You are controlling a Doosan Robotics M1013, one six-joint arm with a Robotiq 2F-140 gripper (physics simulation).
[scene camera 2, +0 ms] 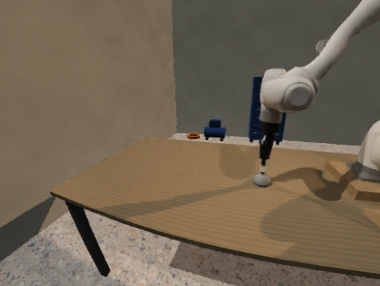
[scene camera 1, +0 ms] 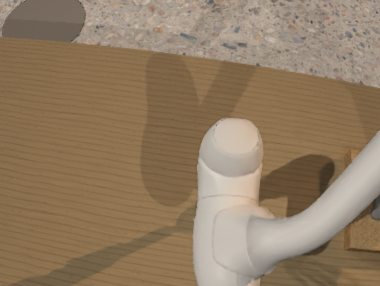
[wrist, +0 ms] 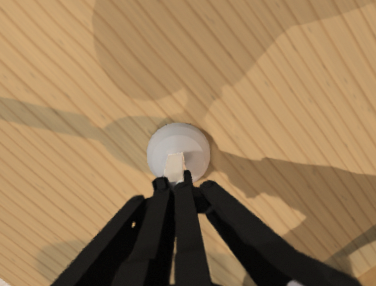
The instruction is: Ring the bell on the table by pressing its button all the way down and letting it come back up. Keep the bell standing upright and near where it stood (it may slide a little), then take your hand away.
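Where they show: gripper, fingertip midpoint: (scene camera 2: 262, 170) (wrist: 177, 165); arm's base, origin of the base link: (scene camera 2: 371, 174).
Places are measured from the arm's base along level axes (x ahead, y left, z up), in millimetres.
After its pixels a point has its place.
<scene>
A light grey, dome-shaped bell (scene camera 2: 261, 180) {x 535, y 230, z -18 mm} (wrist: 194, 145) {x 540, y 169, z -12 mm} stands upright on the wooden table (scene camera 1: 75, 150) {x 973, y 150, z -48 mm} (scene camera 2: 150, 185) {x 1011, y 445, z -49 mm} (wrist: 310, 100) {x 500, y 11, z -49 mm}. My gripper (scene camera 2: 263, 169) {x 537, y 193, z 13 mm} (wrist: 177, 165) {x 537, y 193, z 13 mm} is shut and empty and points down from above. Its pale fingertips are over the middle of the bell, at or just above its top. The button is mostly hidden behind the fingertips, so how far down it is cannot be told. In scene camera 1 the white arm covers the place of the bell and gripper.
The arm's base stands on a wooden block (scene camera 1: 362, 235) {x 104, y 145, z -2 mm} (scene camera 2: 370, 191) {x 80, y 174, z -4 mm} at the right. Beyond the table's far edge in scene camera 2 are a blue rack (scene camera 2: 253, 107), a small blue machine (scene camera 2: 215, 132) and an orange ring (scene camera 2: 193, 138) on the floor. A wall stands at the left.
</scene>
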